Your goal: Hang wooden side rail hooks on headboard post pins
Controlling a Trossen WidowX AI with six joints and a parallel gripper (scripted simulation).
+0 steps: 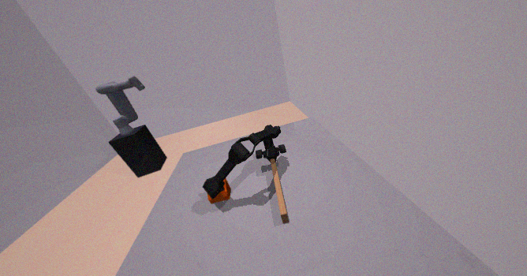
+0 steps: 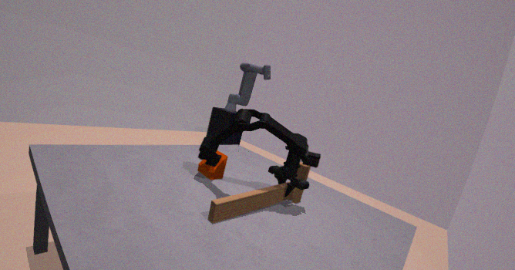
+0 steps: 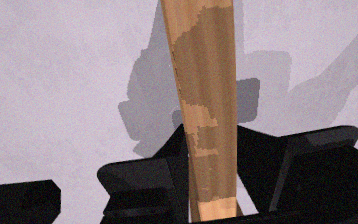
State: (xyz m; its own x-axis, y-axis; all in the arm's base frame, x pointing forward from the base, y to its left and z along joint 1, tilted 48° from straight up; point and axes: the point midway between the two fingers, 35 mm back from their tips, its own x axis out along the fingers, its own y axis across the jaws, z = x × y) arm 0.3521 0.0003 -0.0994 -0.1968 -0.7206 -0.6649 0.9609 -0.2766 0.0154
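The wooden headboard post is 100 mm to the left of my gripper tip, 40 mm above it and 20 mm ahead of it.
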